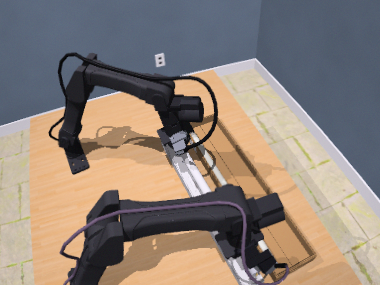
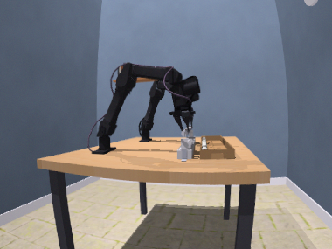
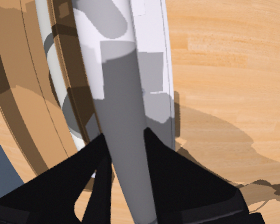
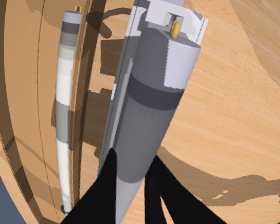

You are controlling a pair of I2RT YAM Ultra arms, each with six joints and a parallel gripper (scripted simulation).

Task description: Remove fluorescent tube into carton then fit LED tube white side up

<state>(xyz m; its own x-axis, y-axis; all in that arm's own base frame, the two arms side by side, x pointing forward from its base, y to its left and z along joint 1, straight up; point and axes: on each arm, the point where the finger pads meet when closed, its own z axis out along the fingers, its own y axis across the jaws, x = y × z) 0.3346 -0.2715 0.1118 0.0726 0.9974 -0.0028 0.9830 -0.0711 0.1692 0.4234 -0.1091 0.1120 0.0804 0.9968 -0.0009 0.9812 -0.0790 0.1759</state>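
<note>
The lampholder lies 80 mm to the right of my right hand, 40 mm below it and 10 mm ahead of it. Also, from my right hand: light fixture (220 mm to the left, 60 mm below, 30 mm behind); then LED tube (220 mm to the left, 30 mm behind, 10 mm below); then old fluorescent tube (240 mm to the left, 90 mm below, 60 mm ahead).
Right now my left hand is 20 mm short of the LED tube, 170 mm to the left of it and 10 mm above it. From my left hand the other things lie so: light fixture 20 mm ahead, 170 mm to the right, 60 mm below; old fluorescent tube 110 mm ahead, 150 mm to the right, 90 mm below; brown carton 160 mm ahead, 140 mm to the right, 90 mm below.
</note>
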